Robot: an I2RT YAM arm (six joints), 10 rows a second.
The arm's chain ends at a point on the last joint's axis. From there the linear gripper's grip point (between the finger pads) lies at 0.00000 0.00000 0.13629 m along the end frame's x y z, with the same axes.
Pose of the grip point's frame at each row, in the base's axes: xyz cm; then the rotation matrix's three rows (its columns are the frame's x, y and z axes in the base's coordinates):
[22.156 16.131 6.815], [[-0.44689 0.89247 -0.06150], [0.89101 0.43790 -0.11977], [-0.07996 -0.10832 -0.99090]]
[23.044 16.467 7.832], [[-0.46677 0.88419 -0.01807], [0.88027 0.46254 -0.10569], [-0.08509 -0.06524 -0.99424]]
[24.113 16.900 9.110], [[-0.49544 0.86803 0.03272], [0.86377 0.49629 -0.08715], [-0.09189 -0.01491 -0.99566]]
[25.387 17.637 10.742], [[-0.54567 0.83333 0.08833], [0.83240 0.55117 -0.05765], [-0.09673 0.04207 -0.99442]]
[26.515 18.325 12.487], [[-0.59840 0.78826 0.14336], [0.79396 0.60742 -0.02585], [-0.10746 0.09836 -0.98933]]
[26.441 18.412 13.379], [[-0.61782 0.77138 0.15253], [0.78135 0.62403 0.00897], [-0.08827 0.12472 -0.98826]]
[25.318 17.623 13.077], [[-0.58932 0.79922 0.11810], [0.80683 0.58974 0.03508], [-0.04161 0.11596 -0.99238]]
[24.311 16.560 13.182], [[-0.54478 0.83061 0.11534], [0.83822 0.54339 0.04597], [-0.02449 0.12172 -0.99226]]
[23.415 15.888 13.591], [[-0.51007 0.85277 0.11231], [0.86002 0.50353 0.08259], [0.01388 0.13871 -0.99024]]
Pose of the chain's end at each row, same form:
[22.994 17.763 20.320], [[-0.44689 0.89247 -0.06150], [0.89101 0.43790 -0.11977], [-0.07996 -0.10832 -0.99090]]
[23.290 17.907 21.382], [[-0.46677 0.88419 -0.01807], [0.88027 0.46254 -0.10569], [-0.08509 -0.06524 -0.99424]]
[23.667 18.088 22.680], [[-0.49544 0.86803 0.03272], [0.86377 0.49629 -0.08715], [-0.09189 -0.01491 -0.99566]]
[24.183 18.423 24.295], [[-0.54567 0.83333 0.08833], [0.83240 0.55117 -0.05765], [-0.09673 0.04207 -0.99442]]
[24.561 18.677 25.971], [[-0.59840 0.78826 0.14336], [0.79396 0.60742 -0.02585], [-0.10746 0.09836 -0.98933]]
[24.362 18.290 26.848], [[-0.61782 0.77138 0.15253], [0.78135 0.62403 0.00897], [-0.08827 0.12472 -0.98826]]
[23.708 17.145 26.602], [[-0.58932 0.79922 0.11810], [0.80683 0.58974 0.03508], [-0.04161 0.11596 -0.99238]]
[22.739 15.933 26.706], [[-0.54478 0.83061 0.11534], [0.83822 0.54339 0.04597], [-0.02449 0.12172 -0.99226]]
[21.884 14.762 27.087], [[-0.51007 0.85277 0.11231], [0.86002 0.50353 0.08259], [0.01388 0.13871 -0.99024]]

